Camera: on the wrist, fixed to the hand. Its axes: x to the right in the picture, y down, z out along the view.
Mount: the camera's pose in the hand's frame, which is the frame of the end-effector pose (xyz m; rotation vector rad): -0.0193 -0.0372 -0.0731 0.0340 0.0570 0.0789
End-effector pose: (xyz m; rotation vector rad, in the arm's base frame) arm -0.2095 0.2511 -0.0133 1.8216 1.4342 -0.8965
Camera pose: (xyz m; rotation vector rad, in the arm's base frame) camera -0.2402 0.3079 0.0408 1.9292 1.3790 -0.8403
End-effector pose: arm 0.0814 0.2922 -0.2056 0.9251 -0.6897 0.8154
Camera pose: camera 0.1146 0.3377 -0.2683 0.9063 -0.6678 0.9225
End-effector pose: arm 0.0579 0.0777 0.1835 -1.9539 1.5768 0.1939
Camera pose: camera 0.0681 0.0581 0.2648 -1.8881 1.6846 0.1437
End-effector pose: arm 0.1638 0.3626 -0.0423 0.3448 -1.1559 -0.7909
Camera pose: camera 0.2128 0.3400 -0.1070 0.3458 -1.1238 -0.6890
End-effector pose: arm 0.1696 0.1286 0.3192 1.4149 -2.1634 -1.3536
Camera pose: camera 0.2465 0.0984 0.3355 1.3480 -2.1912 -1.2399
